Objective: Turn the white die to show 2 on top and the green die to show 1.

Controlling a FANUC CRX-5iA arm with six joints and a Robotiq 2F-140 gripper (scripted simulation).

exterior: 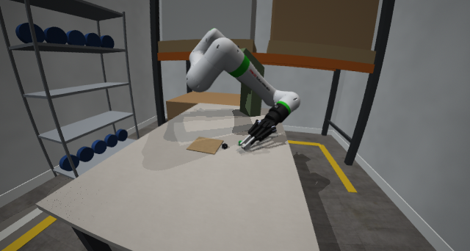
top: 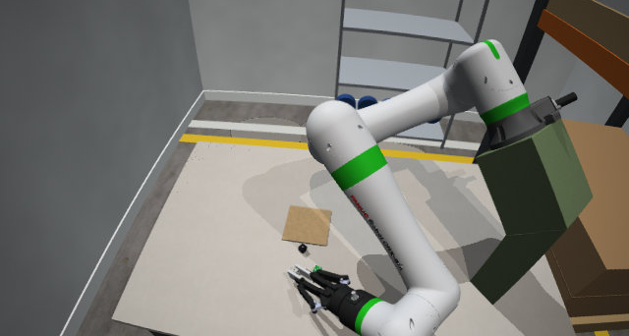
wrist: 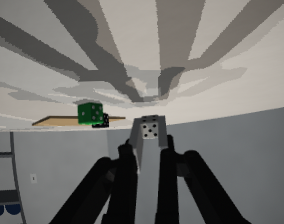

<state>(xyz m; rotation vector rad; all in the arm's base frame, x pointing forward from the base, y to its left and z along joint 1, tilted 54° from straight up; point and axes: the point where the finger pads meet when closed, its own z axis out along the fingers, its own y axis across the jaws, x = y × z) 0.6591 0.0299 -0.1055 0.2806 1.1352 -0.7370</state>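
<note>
The white die is 2 cm to the right of my hand, 2 cm below it and 1 cm ahead of it. From my hand the other things lie so: mat 20 cm to the right, 4 cm below, 3 cm behind; black die 11 cm to the right, 3 cm below, 1 cm behind; green die 5 cm behind, 3 cm to the right, 3 cm below.
</note>
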